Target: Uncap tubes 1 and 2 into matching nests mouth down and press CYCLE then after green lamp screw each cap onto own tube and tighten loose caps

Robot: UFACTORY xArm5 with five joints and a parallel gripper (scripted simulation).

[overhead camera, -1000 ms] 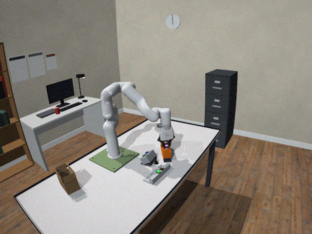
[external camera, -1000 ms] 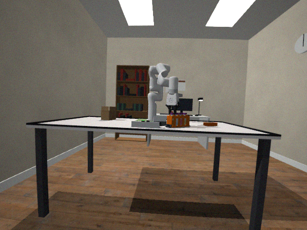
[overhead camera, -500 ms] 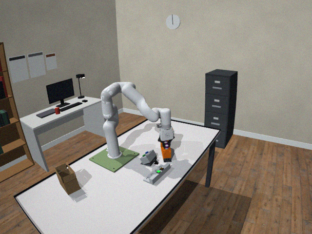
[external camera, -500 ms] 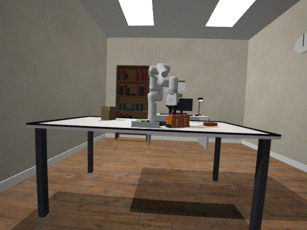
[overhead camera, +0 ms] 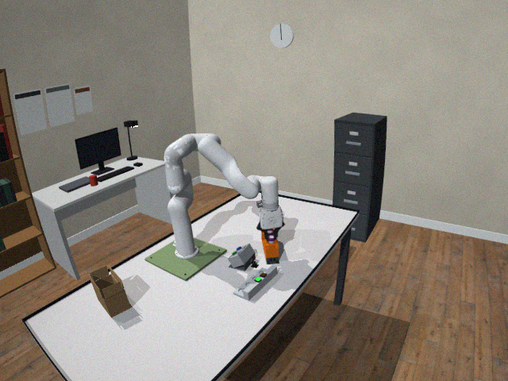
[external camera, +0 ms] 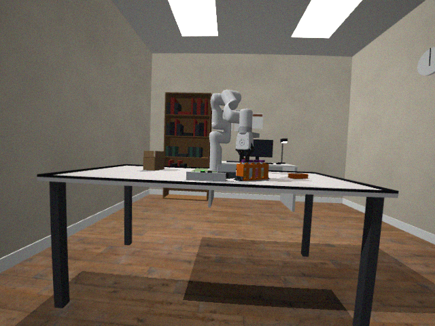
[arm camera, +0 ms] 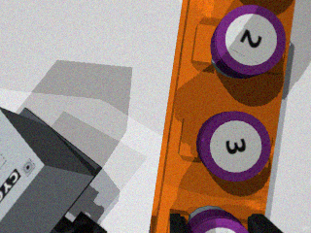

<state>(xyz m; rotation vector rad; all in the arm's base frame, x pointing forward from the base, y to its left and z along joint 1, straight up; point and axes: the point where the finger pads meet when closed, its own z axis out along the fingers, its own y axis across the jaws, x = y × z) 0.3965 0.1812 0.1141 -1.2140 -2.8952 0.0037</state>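
The cap 4 is 1 cm below my hand. Also, from my hand: purple cap marked 2: 6 cm behind, 8 cm to the left, 1 cm below; then purple cap marked 1: 9 cm behind, 13 cm to the left, 1 cm below; then blue cycle key: 13 cm behind, 8 cm to the right, 6 cm below.
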